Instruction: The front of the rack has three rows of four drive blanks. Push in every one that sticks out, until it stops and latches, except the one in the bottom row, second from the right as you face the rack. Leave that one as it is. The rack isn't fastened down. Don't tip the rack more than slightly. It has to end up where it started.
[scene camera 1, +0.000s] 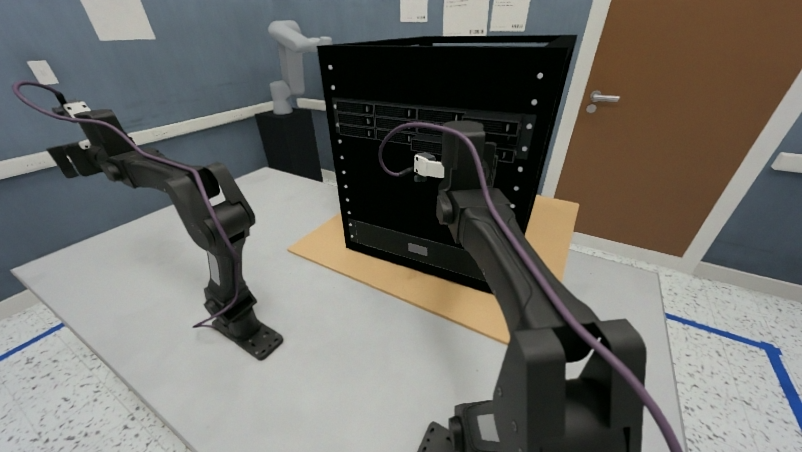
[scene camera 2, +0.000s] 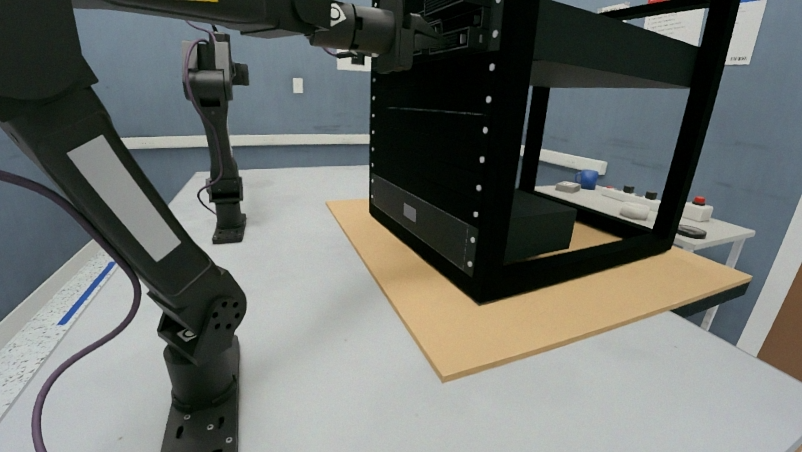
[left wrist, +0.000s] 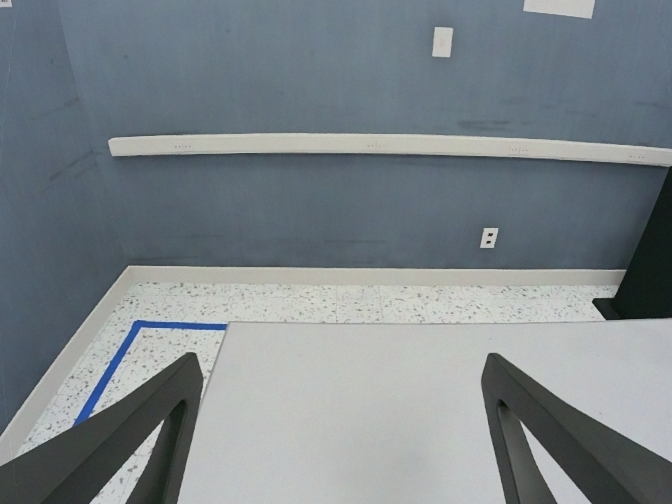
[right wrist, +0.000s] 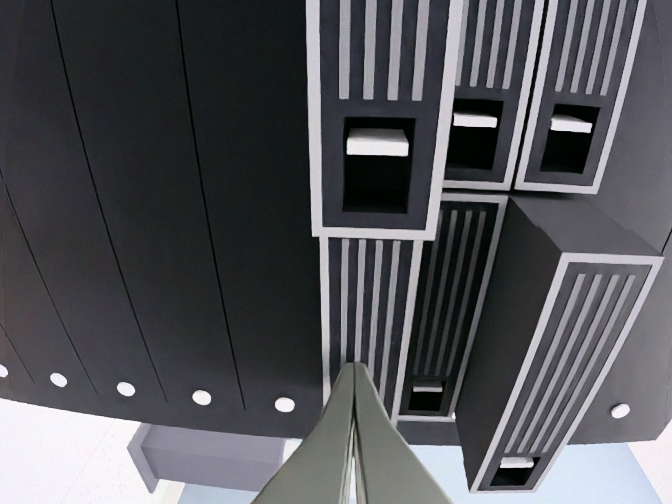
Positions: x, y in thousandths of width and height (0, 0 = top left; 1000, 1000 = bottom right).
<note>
I see my left gripper (scene camera 1: 105, 331), my right gripper (scene camera 1: 607, 342), a black rack (scene camera 2: 554, 404), a drive blank (right wrist: 844, 562), a drive blank (right wrist: 548, 570) and a drive blank (right wrist: 548, 134).
The black rack is seen too in scene camera 1 (scene camera 1: 489, 483) and in the right wrist view (right wrist: 246, 539). My left gripper is seen too in the left wrist view (left wrist: 508, 731). My right gripper shows as well in the right wrist view (right wrist: 526, 745). The left wrist view does not show the black rack: it is out of frame.
</note>
